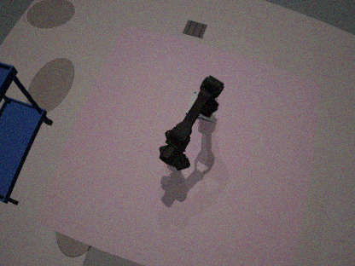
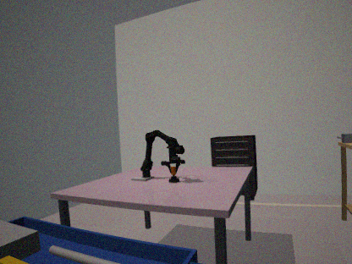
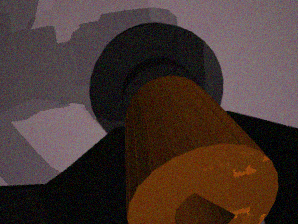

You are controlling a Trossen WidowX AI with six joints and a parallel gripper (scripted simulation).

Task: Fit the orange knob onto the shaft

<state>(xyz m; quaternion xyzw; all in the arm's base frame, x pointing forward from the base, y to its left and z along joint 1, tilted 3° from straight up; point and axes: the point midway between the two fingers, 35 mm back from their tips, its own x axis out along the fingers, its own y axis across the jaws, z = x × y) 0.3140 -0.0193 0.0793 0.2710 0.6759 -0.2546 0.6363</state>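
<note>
Now: the orange knob 2 cm above my gripper tip. Also, from my gripper tip: dark round pedestal (4 cm below).
</note>
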